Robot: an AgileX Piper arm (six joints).
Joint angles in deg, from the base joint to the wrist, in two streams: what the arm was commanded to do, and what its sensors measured. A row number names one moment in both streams.
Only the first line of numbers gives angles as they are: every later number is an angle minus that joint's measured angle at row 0.
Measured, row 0: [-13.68 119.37 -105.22 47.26 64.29 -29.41]
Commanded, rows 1 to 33: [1.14 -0.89 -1.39 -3.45 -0.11 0.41]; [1.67 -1.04 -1.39 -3.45 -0.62 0.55]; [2.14 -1.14 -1.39 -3.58 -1.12 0.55]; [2.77 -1.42 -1.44 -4.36 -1.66 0.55]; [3.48 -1.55 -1.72 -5.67 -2.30 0.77]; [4.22 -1.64 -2.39 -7.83 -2.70 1.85]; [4.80 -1.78 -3.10 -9.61 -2.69 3.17]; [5.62 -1.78 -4.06 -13.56 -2.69 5.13]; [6.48 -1.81 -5.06 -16.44 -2.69 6.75]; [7.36 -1.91 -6.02 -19.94 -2.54 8.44]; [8.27 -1.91 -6.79 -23.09 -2.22 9.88]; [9.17 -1.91 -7.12 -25.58 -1.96 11.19]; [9.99 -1.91 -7.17 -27.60 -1.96 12.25]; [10.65 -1.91 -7.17 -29.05 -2.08 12.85]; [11.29 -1.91 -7.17 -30.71 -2.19 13.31]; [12.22 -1.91 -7.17 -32.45 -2.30 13.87]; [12.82 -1.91 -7.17 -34.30 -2.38 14.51]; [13.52 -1.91 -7.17 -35.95 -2.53 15.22]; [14.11 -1.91 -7.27 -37.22 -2.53 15.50]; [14.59 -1.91 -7.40 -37.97 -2.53 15.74]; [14.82 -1.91 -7.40 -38.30 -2.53 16.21]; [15.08 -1.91 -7.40 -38.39 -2.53 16.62]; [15.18 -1.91 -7.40 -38.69 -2.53 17.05]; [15.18 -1.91 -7.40 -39.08 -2.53 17.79]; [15.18 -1.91 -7.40 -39.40 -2.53 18.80]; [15.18 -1.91 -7.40 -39.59 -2.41 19.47]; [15.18 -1.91 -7.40 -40.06 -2.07 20.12]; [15.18 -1.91 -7.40 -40.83 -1.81 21.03]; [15.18 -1.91 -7.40 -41.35 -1.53 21.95]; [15.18 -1.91 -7.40 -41.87 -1.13 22.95]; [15.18 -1.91 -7.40 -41.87 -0.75 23.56]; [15.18 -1.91 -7.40 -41.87 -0.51 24.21]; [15.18 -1.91 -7.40 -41.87 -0.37 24.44]
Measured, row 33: [15.12 -1.91 -7.38 -40.06 -3.07 21.71]
